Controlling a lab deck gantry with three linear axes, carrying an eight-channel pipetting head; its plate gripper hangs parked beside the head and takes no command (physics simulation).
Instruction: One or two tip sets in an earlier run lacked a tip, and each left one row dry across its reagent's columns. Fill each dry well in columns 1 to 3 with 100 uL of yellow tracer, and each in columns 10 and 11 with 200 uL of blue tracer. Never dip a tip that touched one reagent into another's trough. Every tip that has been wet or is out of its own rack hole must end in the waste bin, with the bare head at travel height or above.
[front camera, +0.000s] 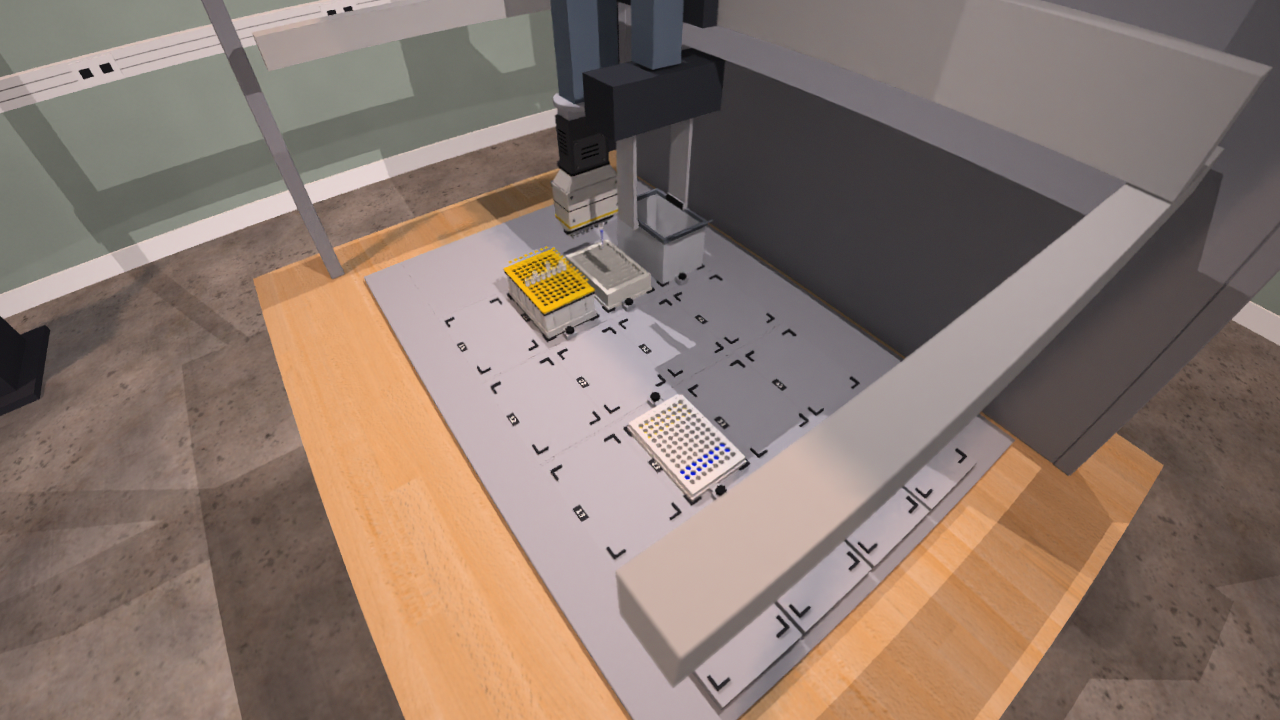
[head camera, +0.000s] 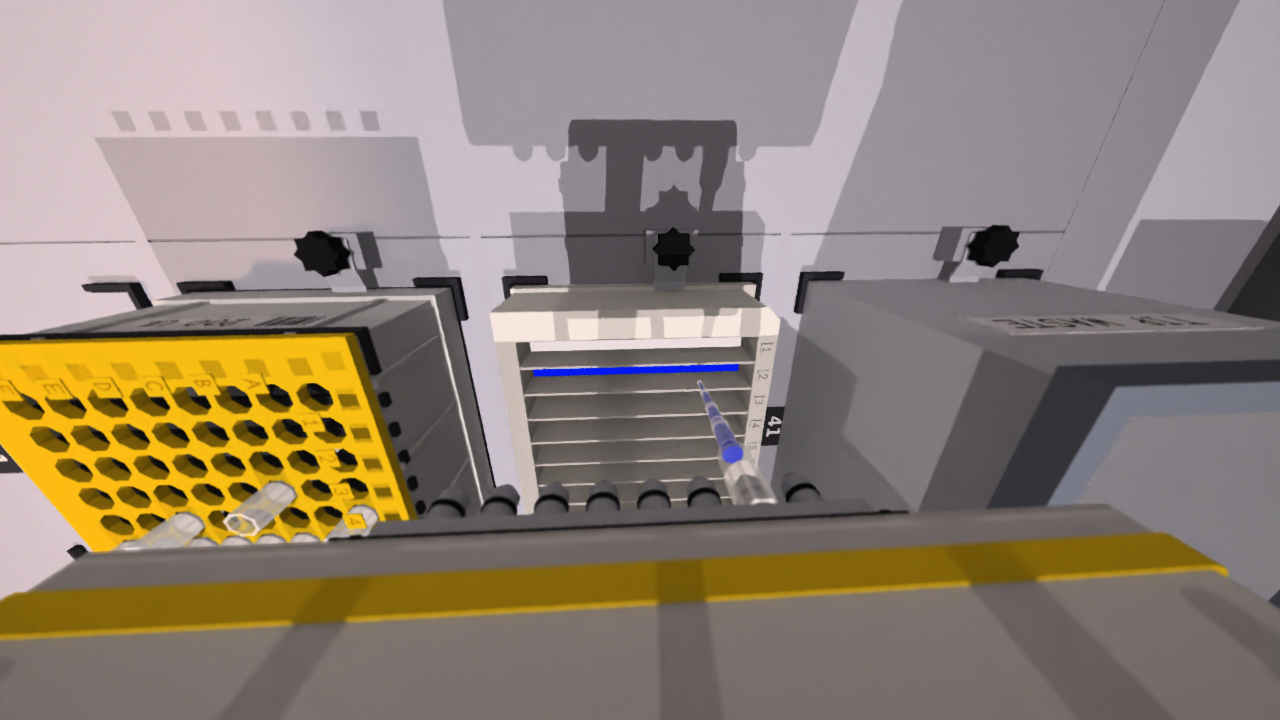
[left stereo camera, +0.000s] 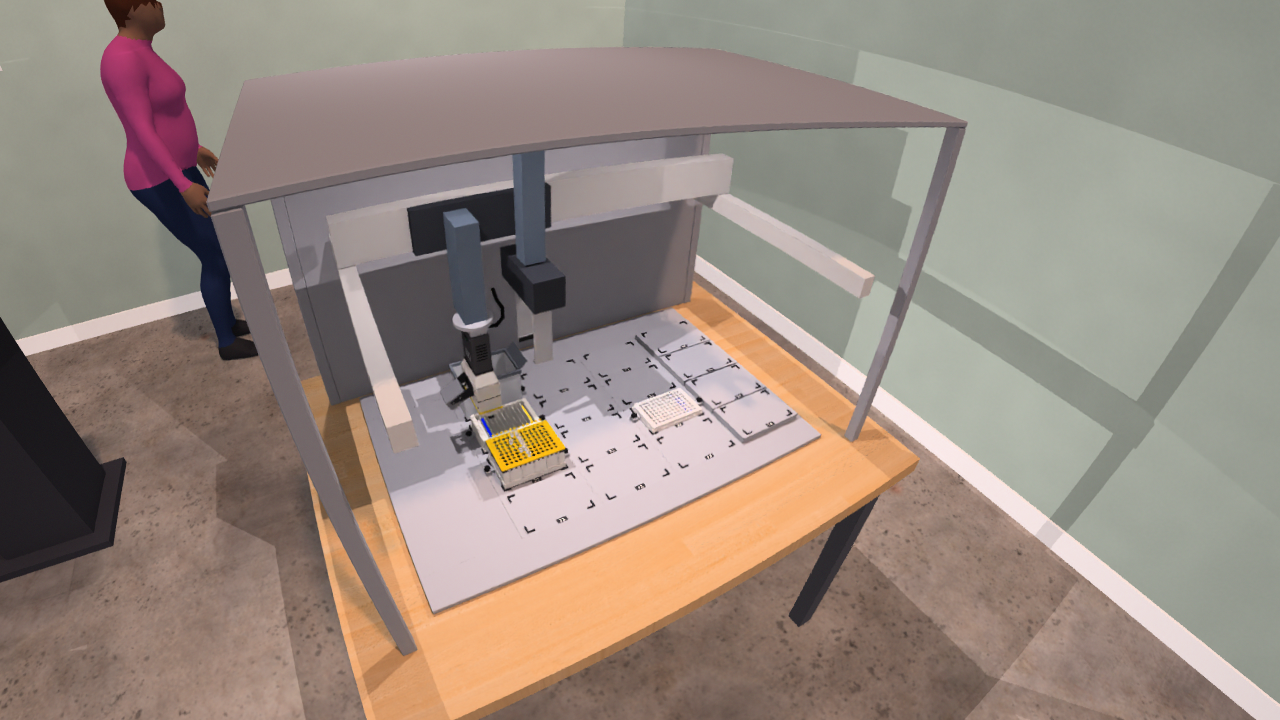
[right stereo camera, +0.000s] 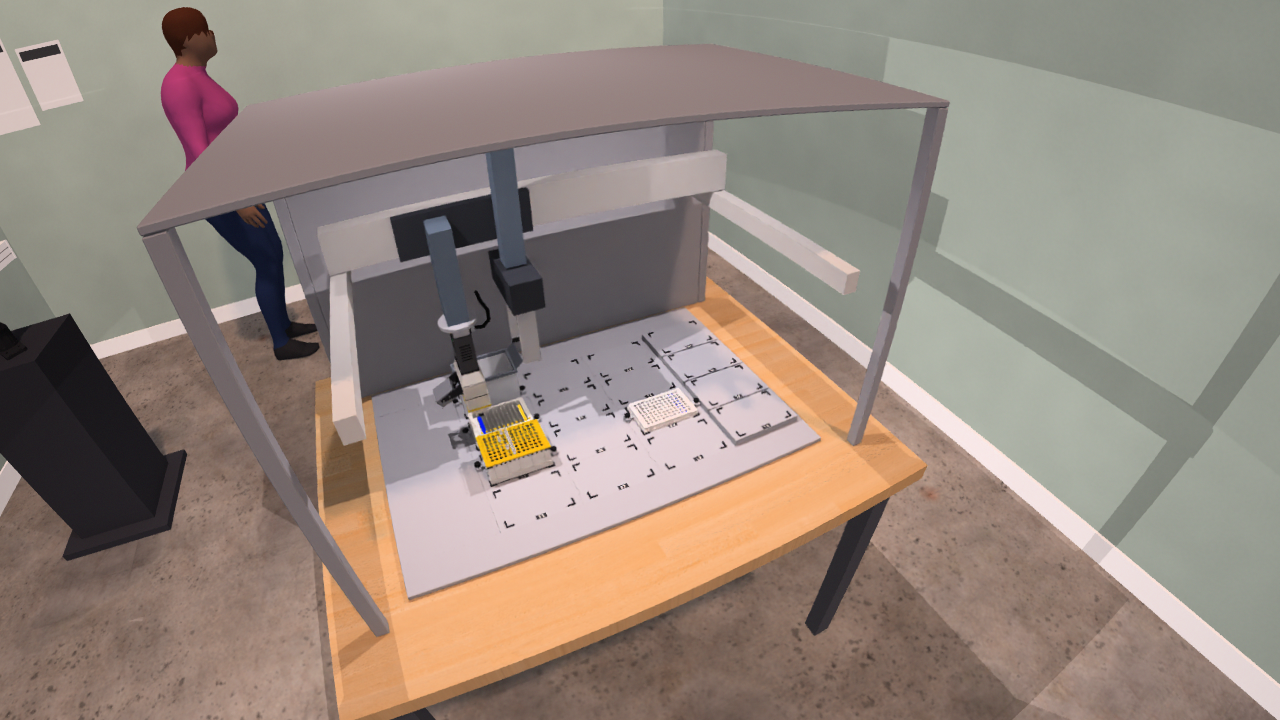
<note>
In view: a clear tip (head camera: 746, 483), a clear tip (head camera: 250, 517), a raised panel (left stereo camera: 722, 385) and a back panel (front camera: 901, 213).
The back panel is seen too in the left stereo camera view (left stereo camera: 620, 264) and in the right stereo camera view (right stereo camera: 602, 269).
</note>
